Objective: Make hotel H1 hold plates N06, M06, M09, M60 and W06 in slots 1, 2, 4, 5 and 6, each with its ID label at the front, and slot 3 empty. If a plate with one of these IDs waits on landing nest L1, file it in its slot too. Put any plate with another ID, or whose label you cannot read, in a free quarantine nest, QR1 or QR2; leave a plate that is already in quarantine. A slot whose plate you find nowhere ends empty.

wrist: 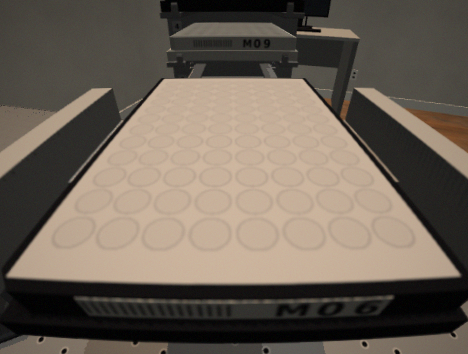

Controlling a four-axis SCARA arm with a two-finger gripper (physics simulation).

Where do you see a hotel back wall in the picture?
213,68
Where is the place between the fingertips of my gripper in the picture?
233,108
